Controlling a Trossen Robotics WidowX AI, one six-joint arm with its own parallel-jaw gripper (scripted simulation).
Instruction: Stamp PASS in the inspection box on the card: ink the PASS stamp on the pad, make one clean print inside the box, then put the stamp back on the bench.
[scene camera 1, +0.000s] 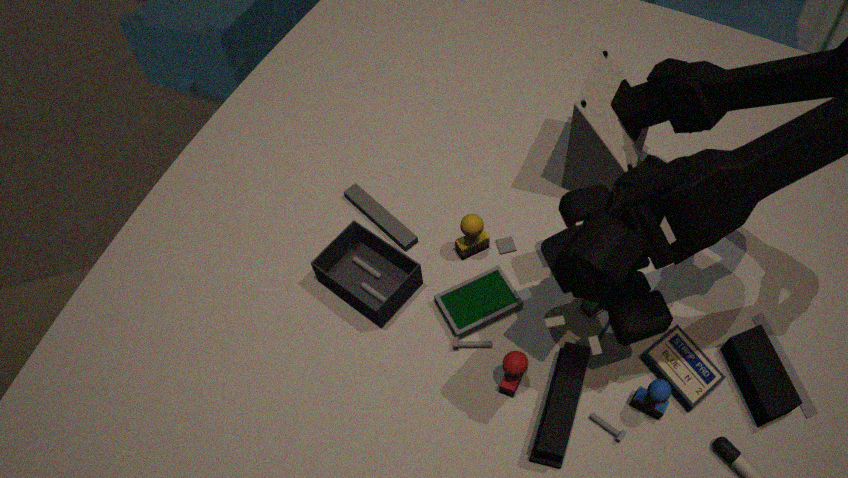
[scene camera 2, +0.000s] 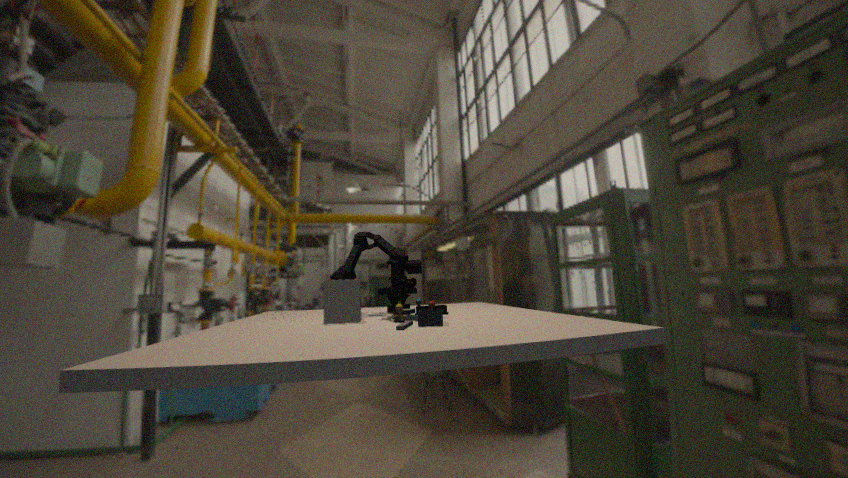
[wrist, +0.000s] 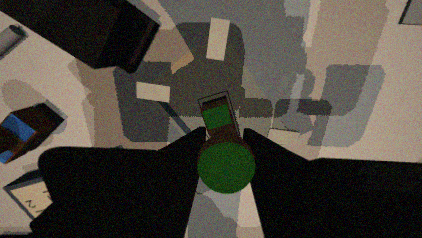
Note:
The pictures show: my gripper, a green-knobbed stamp, a red-knobbed stamp, a dark tray, a blue-knobbed stamp, a yellow-knobbed stamp, a labelled stamp-pad tin and a grey bar.
My gripper shows as well in scene camera 2 and in the wrist view.

